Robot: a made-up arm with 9 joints.
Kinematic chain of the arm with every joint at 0, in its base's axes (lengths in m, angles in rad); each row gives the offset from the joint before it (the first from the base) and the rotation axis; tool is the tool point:
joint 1: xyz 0 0 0.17 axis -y
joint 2: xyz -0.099 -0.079 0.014 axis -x
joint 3: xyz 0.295 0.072 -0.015 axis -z
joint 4: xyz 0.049 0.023 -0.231 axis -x
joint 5: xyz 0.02 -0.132 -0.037 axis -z
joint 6: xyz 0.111 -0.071 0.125 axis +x
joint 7: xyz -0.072 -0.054 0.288 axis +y
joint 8: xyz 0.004 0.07 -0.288 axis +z
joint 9: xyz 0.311 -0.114 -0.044 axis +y
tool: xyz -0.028 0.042 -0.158
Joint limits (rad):
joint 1: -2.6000..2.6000
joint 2: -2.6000..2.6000
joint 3: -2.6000..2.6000
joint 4: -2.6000..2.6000
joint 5: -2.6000..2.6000
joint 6: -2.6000..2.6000
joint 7: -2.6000..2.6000
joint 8: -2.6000..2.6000
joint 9: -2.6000..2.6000
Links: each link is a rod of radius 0.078 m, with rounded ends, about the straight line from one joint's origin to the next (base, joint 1, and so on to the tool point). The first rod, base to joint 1, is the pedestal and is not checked.
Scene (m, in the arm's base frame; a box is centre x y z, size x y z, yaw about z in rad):
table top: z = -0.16
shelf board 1: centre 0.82 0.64 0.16 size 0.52 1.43 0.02 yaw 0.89
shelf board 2: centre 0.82 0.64 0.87 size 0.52 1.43 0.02 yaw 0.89
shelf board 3: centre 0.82 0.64 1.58 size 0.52 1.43 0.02 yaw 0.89
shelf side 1: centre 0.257 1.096 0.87 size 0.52 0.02 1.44 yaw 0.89
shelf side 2: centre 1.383 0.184 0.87 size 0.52 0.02 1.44 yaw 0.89
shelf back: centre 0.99 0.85 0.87 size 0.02 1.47 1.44 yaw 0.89
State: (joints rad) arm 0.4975 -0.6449 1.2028 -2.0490 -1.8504 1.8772 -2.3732 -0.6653 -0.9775
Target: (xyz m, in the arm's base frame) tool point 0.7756 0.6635 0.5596
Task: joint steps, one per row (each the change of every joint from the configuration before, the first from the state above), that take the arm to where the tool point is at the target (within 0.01 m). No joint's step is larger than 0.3 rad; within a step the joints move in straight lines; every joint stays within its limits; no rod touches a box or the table.
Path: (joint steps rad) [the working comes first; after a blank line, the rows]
Joints at the target: 0.4467 -0.6015 0.4128 -1.5558 -1.5321 2.4938 -2.6000 -0.6139 -1.1060
Straight joint move there: clear.

1: -0.0169 0.0145 -0.2633 0.1644 0.1061 0.2055 -0.0756 0.0171 -0.0428
2: -0.0170 0.0144 -0.2634 0.1644 0.1061 0.2056 -0.0756 0.0171 -0.0429
3: -0.0169 0.0145 -0.2633 0.1644 0.1061 0.2055 -0.0756 0.0172 -0.0428

